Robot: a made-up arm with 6 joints.
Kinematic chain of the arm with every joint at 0, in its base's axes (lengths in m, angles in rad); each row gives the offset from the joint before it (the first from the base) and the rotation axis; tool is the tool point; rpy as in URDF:
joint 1: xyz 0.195 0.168 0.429 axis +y
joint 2: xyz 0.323 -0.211 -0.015 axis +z
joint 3: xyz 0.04 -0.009 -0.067 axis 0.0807 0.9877 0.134
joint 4: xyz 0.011 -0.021 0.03 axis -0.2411 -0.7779 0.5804
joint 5: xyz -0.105 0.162 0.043 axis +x
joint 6: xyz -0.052 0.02 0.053 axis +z
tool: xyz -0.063 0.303 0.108 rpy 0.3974 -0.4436 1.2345
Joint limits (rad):
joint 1: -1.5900..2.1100
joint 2: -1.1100..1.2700
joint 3: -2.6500..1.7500
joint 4: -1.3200..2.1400
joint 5: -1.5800..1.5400
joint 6: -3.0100..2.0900
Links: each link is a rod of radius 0.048 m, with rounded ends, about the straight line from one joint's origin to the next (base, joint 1, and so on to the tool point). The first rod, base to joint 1, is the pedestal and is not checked.
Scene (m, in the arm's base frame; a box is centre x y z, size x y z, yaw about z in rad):
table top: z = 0
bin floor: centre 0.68 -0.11 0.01 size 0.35 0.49 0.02 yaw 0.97
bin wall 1: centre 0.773 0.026 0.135 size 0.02 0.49 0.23 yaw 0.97
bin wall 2: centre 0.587 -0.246 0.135 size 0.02 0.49 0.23 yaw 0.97
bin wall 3: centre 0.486 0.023 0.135 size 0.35 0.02 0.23 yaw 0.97
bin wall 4: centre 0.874 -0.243 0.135 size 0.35 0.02 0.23 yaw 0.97
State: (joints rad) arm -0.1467 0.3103 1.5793 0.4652 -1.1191 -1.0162
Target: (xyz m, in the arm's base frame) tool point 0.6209 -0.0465 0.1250
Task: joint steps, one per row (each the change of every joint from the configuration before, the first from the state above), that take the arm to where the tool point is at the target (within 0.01 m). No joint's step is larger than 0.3 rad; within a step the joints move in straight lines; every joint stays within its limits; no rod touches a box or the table.
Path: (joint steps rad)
1: -0.1351 0.0142 -0.2980 0.2299 -0.0394 -0.2038
2: -0.1351 0.0143 -0.2980 0.2298 -0.0394 -0.2037
3: -0.1352 0.0142 -0.2980 0.2299 -0.0393 -0.2038
4: -0.1351 0.0143 -0.2981 0.2298 -0.0394 -0.2037
5: -0.1351 0.0142 -0.2980 0.2299 -0.0394 -0.2038
6: -0.1351 0.0143 -0.2980 0.2298 -0.0394 -0.2038
7: -0.1351 0.0142 -0.2980 0.2299 -0.0394 -0.2037
8: 0.2241 -0.0062 -0.0407 0.0219 -0.0617 -0.0507
9: 0.2242 -0.0063 -0.0406 0.0220 -0.0618 -0.0507
10: 0.2242 -0.0063 -0.0407 0.0219 -0.0617 -0.0507

